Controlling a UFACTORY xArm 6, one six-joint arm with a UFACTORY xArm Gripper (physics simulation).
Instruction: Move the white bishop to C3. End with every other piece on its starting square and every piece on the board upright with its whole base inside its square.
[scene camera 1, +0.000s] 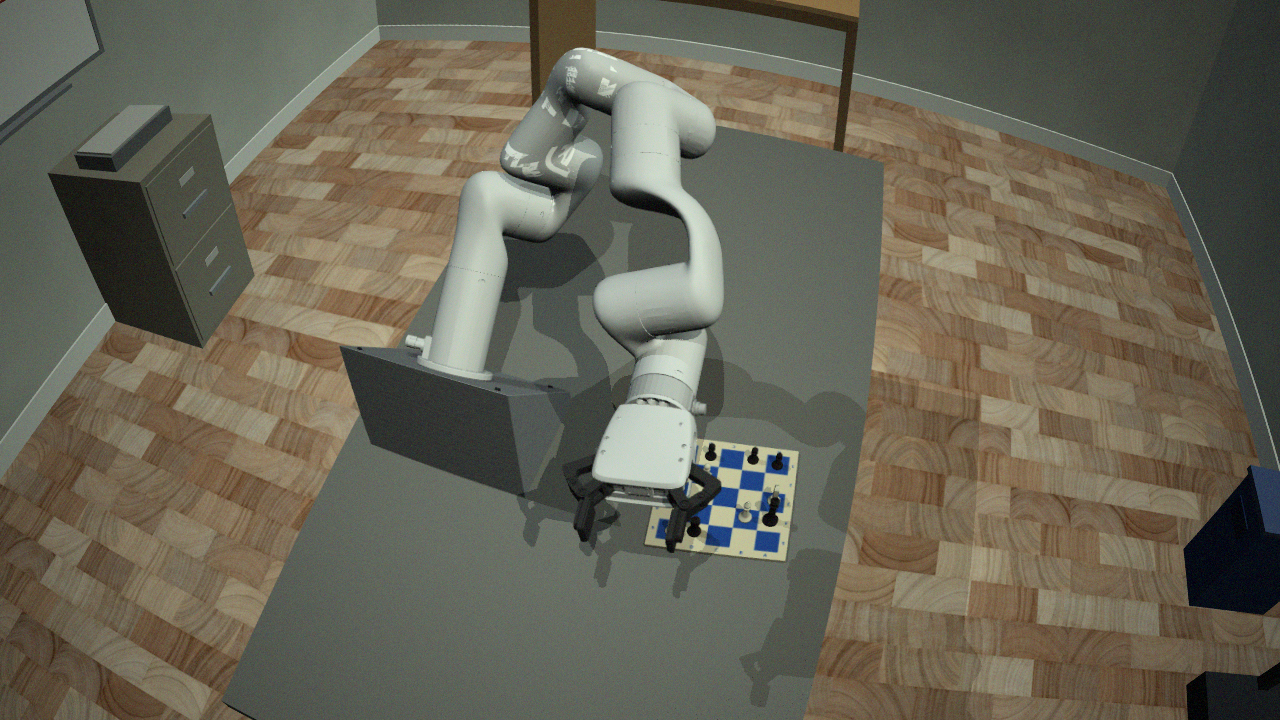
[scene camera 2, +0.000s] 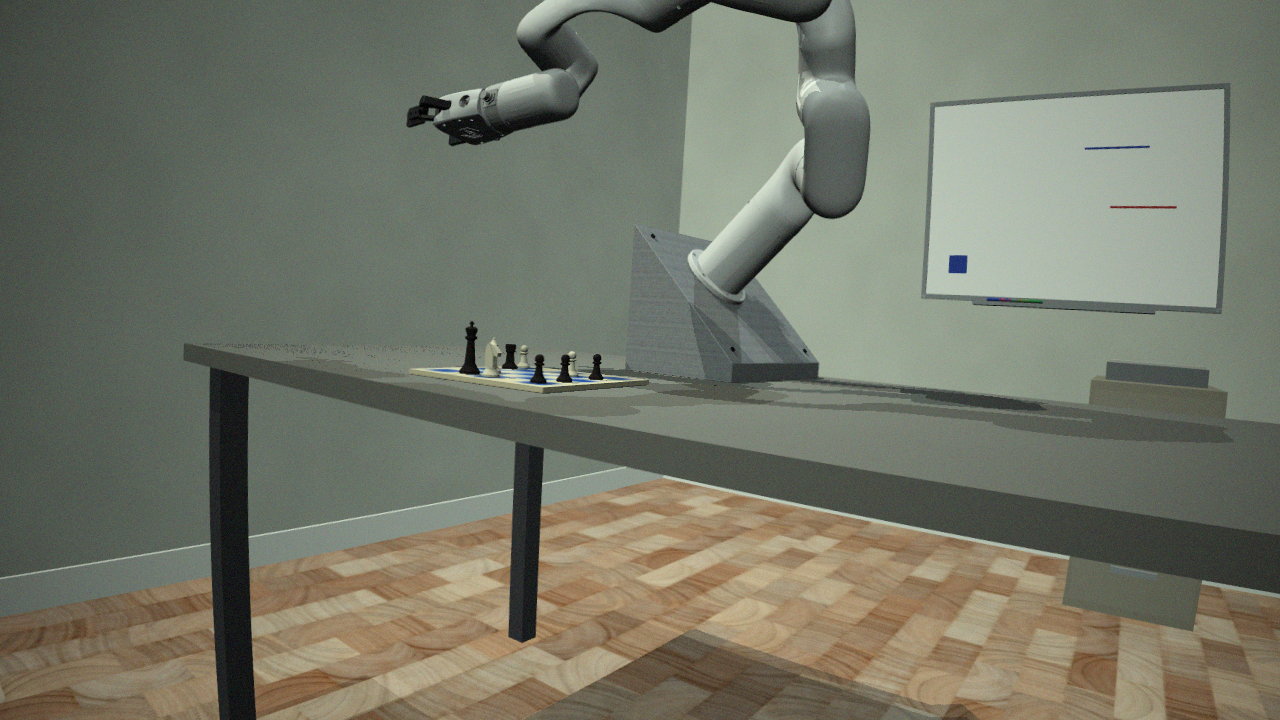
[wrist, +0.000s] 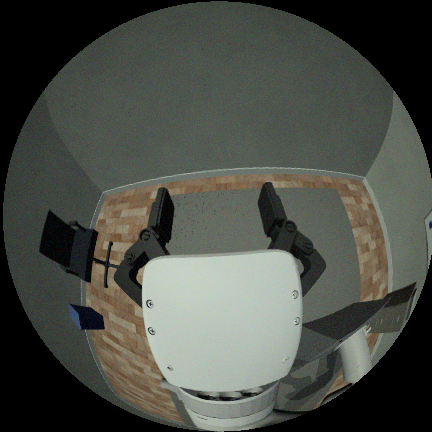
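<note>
The white bishop, judged by its height as its head is too small to read surely, stands upright at the right side of the blue-and-cream board in scene camera 1. The tall black king is close beside it. The square labels are too small to read, so I cannot tell which square is C3. My gripper is open and empty. It is high above the table, its fingers pointing sideways. The board does not show in the wrist view.
A white pawn, another white pawn, a black rook and black pawns stand upright. The arm covers part of the board in scene camera 1. The grey pedestal stands beyond.
</note>
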